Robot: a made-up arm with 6 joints. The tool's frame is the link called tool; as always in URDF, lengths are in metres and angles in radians. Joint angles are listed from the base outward.
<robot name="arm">
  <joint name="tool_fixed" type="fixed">
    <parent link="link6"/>
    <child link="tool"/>
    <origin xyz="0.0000 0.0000 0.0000" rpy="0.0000 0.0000 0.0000"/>
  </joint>
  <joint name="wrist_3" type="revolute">
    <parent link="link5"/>
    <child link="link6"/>
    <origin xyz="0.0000 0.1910 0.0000" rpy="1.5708 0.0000 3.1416"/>
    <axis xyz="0 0 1"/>
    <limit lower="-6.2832" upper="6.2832"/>
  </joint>
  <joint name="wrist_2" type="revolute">
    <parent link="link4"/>
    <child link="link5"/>
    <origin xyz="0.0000 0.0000 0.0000" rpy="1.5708 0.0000 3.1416"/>
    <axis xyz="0 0 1"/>
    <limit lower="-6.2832" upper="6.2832"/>
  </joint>
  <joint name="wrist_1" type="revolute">
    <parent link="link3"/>
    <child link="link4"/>
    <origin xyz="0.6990 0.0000 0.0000" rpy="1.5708 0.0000 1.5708"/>
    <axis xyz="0 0 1"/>
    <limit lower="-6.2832" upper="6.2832"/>
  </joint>
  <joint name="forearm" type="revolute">
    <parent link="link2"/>
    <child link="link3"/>
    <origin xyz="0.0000 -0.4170 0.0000" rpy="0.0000 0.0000 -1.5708"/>
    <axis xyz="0 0 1"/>
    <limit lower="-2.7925" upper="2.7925"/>
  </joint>
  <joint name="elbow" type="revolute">
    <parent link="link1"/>
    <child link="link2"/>
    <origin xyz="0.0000 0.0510 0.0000" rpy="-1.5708 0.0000 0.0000"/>
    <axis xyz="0 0 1"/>
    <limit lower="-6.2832" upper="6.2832"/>
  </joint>
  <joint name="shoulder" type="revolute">
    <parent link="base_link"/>
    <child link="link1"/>
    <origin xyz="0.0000 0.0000 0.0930" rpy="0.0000 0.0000 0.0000"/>
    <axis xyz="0 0 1"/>
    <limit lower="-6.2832" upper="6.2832"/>
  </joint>
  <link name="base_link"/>
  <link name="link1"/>
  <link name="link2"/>
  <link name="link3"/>
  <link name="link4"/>
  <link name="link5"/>
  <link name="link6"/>
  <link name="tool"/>
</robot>
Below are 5 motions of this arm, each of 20 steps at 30 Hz.
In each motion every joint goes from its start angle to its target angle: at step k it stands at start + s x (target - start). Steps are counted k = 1, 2, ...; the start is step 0. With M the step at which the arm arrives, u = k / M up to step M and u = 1 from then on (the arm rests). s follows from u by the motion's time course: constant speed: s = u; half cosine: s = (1 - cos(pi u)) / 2; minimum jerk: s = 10 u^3 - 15 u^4 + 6 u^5.
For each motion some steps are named. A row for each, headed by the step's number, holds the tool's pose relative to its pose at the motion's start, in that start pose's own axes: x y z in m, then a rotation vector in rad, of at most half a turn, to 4 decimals.
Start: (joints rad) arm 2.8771 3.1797 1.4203 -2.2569 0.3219 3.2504
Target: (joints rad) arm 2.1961 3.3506 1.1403 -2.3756 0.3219 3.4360
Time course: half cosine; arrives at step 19
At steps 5, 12, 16, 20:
5: 0.0726 0.0669 -0.0168 -0.0714 0.0819 0.0508
12: 0.2833 0.2970 -0.1494 -0.2969 0.3598 0.2353
16: 0.3536 0.3967 -0.2427 -0.3896 0.4852 0.3236
20: 0.3686 0.4212 -0.2691 -0.4122 0.5170 0.3464

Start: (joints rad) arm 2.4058 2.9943 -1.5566 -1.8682 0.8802 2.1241
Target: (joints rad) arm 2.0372 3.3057 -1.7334 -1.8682 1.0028 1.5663
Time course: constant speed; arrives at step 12
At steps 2, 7, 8, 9, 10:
2: -0.0015 -0.0625 0.0164 0.0723 -0.0185 -0.1282
7: -0.0167 -0.2159 0.0384 0.2620 -0.0339 -0.4450
8: -0.0216 -0.2457 0.0396 0.3012 -0.0316 -0.5075
9: -0.0270 -0.2752 0.0397 0.3408 -0.0273 -0.5696
10: -0.0329 -0.3041 0.0388 0.3806 -0.0212 -0.6313

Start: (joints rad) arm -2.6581 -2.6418 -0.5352 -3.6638 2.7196 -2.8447
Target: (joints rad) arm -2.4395 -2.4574 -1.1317 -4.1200 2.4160 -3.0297
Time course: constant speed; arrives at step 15
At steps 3, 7, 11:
3: 0.0202 -0.0145 0.0226 -0.0955 0.0162 0.0661
7: 0.0460 -0.0263 0.0579 -0.2363 0.0370 0.1415
11: 0.0692 -0.0300 0.0975 -0.3915 0.0541 0.2006

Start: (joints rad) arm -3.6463 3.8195 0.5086 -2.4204 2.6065 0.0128
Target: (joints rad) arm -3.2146 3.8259 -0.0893 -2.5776 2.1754 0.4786
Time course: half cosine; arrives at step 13
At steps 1, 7, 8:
1: -0.0064 0.0002 0.0039 0.0013 0.0040 0.0114
7: -0.2038 -0.0212 0.1902 0.1149 0.1327 0.4564
8: -0.2333 -0.0343 0.2369 0.1548 0.1528 0.5536

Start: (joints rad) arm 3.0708 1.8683 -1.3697 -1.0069 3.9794 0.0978
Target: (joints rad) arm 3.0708 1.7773 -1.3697 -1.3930 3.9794 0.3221
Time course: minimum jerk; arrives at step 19
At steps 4, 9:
4: 0.0029 0.0000 0.0002 -0.0227 -0.0008 0.0282
9: 0.0187 -0.0002 -0.0002 -0.1550 0.0041 0.1902

